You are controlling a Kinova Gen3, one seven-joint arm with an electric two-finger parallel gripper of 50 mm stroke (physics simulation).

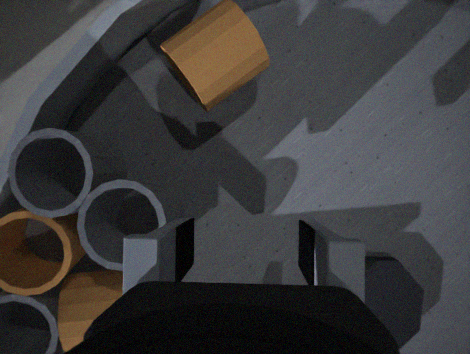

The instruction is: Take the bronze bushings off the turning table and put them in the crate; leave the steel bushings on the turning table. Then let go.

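Frame: origin at the arm's base, x left, y ahead, z down, level; millimetres.
Seen in the pictures: gripper, between the fingertips: (246,242).
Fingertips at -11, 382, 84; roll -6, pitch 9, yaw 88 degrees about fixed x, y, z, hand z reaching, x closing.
Pixels of each thing's middle, then the offset from my fingertips to it, as dx, dy, dz. "*": a spot on its surface instead.
- turning table, middle of its body: (367,304) -48, +82, +39
- turning table's raised rim, a spot on its surface: (65,65) * +78, -83, +4
- dark many-sided hub, middle of its body: (370,307) -48, +82, +34
My gripper (246,242) is open and empty, above the turning table (360,165). A bronze bushing (220,55) lies on its side at the top centre, apart from the others, ahead of the fingers. At the left, a steel bushing (12,172) stands on end. Another steel bushing (84,225) stands on end beside it, partly behind the left finger. A bronze bushing (66,252) stands upright at the left edge. Another bronze bushing (87,305) lies on its side at the lower left, partly hidden by the gripper. A steel bushing (49,320) stands in the lower left corner. The crate does not show.
The turning table's raised rim (65,65) curves across the upper left. A dark many-sided hub (392,292) is at the lower right, just beside the right finger. Hard shadows fall across the surface.
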